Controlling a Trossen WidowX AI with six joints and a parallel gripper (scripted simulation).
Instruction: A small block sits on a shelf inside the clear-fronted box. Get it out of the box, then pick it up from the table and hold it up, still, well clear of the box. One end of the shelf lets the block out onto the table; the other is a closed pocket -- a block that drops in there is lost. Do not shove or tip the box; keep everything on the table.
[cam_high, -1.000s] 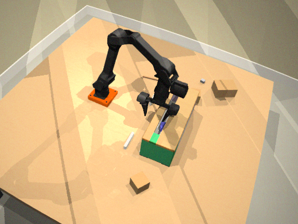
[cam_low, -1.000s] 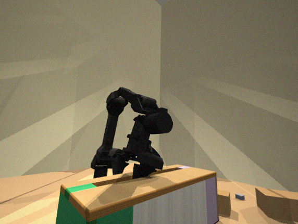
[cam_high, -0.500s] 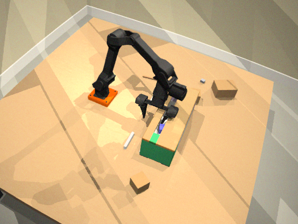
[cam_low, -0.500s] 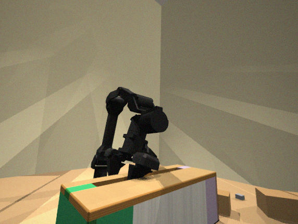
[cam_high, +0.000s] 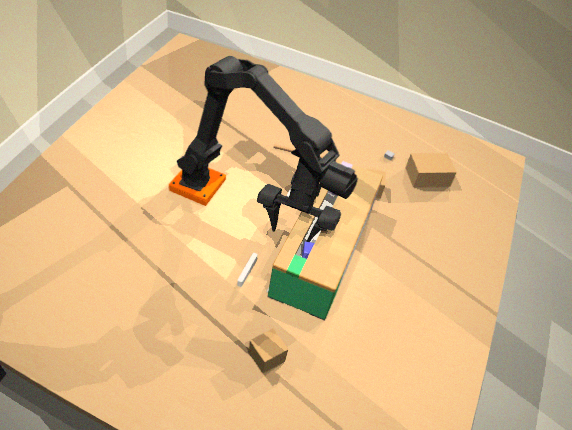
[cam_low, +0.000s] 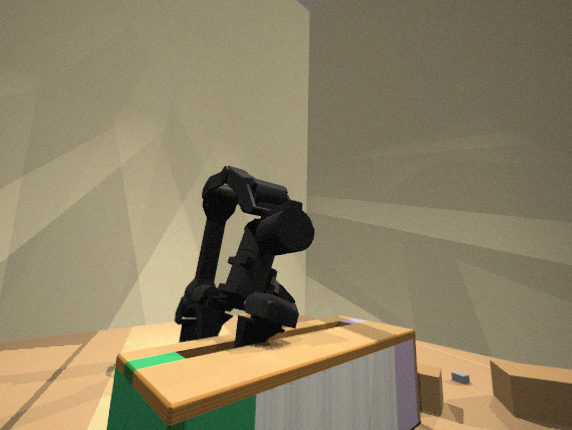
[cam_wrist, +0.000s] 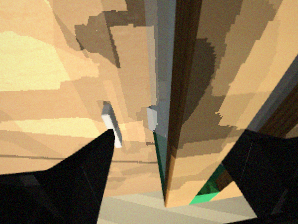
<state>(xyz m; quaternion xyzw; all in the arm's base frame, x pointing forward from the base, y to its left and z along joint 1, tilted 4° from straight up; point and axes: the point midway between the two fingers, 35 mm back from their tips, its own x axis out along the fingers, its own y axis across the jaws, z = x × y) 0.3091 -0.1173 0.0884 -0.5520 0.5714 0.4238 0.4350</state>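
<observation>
Now: the blue block 60 mm ahead of my gripper tip and 20 mm to the right of it. From my gripper tip the other things lie so: box: 70 mm to the left, 40 mm ahead, 20 mm below; then tan cube: 260 mm to the right, 60 mm below, 50 mm ahead; then wooden stick: 380 mm to the left, 90 mm behind, 80 mm below.
</observation>
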